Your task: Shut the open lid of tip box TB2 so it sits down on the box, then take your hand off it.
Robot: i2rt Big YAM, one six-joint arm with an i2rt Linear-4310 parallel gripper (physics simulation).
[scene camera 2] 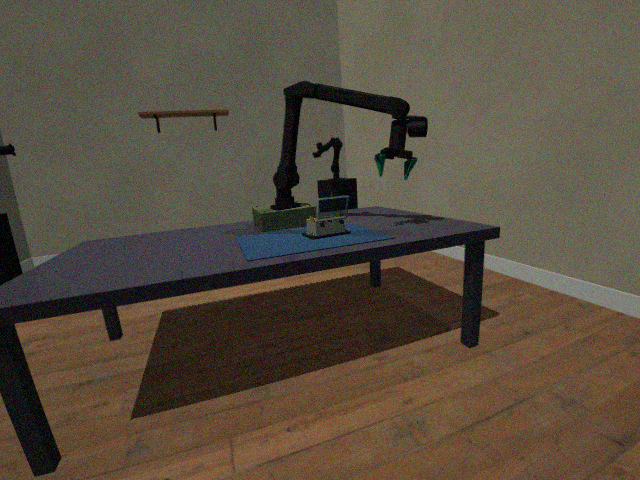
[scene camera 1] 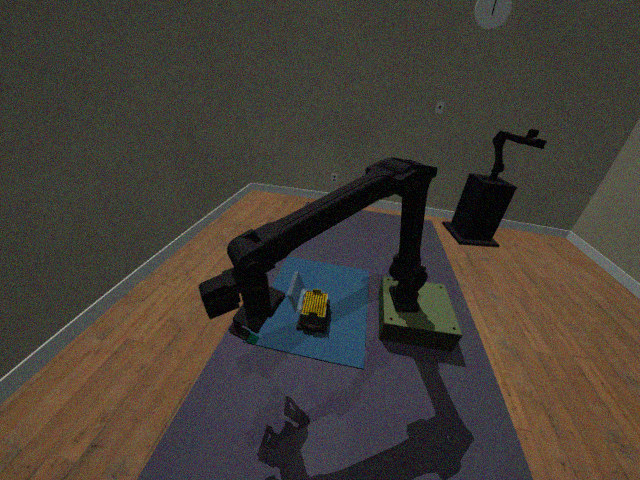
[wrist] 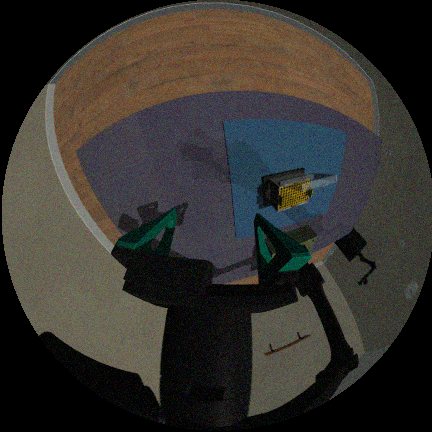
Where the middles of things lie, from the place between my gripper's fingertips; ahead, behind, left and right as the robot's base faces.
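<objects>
My hand, as I consider it, is 70 mm beyond the lid [wrist: 303, 182] and 230 mm to the left of it. I also find that my hand is 90 mm higher than the lid.
</objects>
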